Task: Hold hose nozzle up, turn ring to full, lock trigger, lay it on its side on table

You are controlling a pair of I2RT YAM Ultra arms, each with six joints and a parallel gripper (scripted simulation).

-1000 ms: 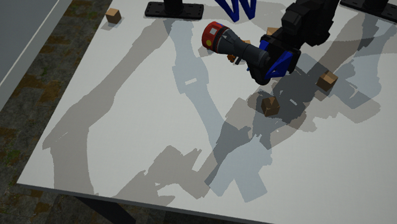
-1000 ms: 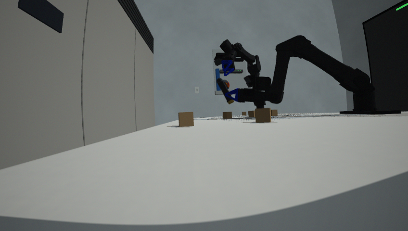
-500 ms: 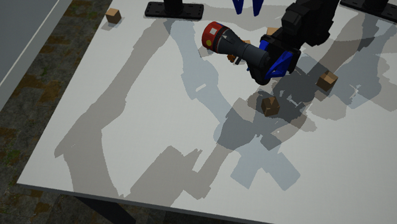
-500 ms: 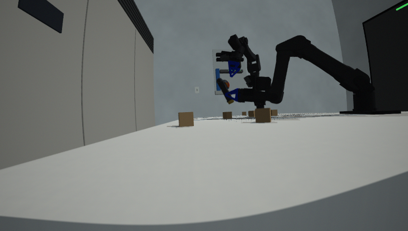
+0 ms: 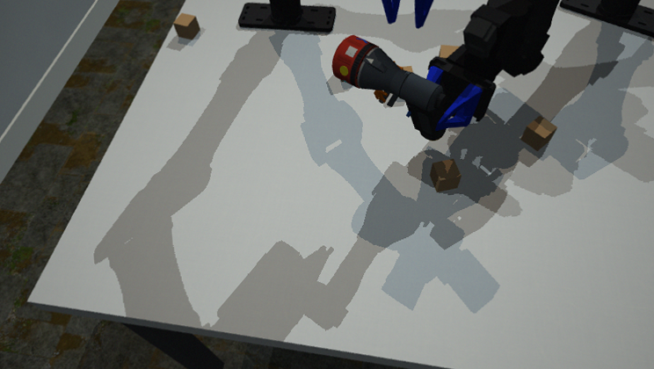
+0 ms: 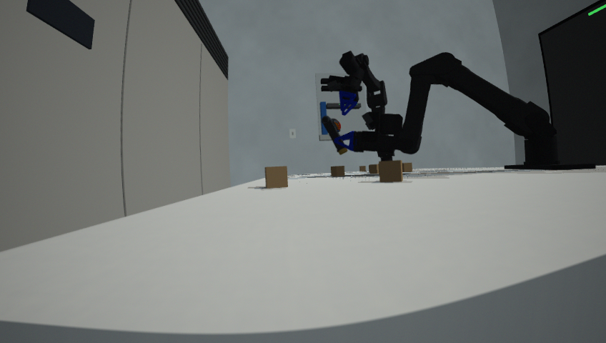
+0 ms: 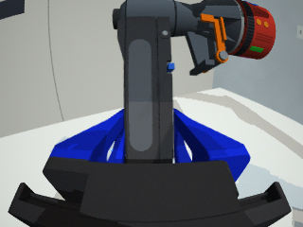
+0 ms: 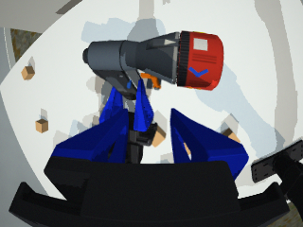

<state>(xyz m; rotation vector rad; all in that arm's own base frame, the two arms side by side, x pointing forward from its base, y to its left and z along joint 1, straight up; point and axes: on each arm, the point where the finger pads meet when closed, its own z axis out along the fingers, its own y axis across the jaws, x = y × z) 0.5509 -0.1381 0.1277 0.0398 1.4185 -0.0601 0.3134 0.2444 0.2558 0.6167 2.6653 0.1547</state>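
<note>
Right now the red spray ring is 6 cm to the right of my right hand, 5 cm below it and 2 cm ahead of it.
</note>
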